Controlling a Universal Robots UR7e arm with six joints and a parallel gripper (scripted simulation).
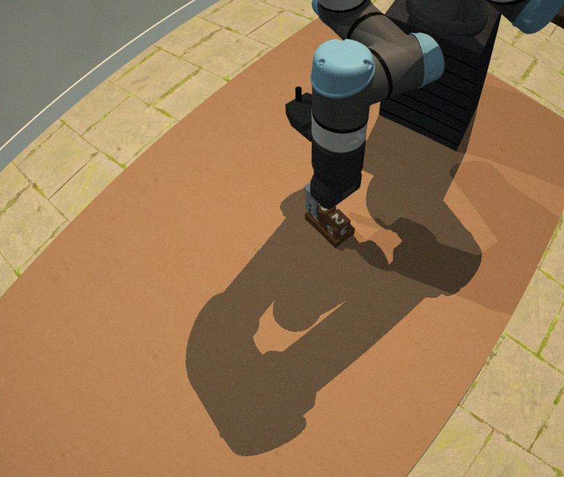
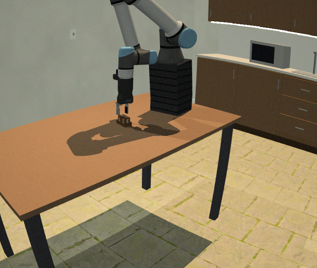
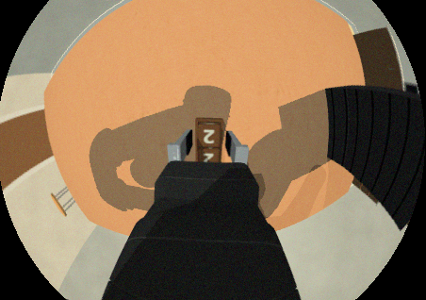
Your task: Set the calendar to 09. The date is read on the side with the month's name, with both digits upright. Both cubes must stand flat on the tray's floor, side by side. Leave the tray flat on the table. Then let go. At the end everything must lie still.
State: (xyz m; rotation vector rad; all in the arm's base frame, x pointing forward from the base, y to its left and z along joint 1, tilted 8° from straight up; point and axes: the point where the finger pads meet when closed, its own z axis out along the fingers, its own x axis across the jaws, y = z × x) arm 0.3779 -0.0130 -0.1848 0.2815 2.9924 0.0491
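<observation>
Right now my hand is 2 cm to the right of the tray and 6 cm above it. The rest, counted from my hand: brown cube: 1 cm ahead, 3 cm to the left, 4 cm below.
</observation>
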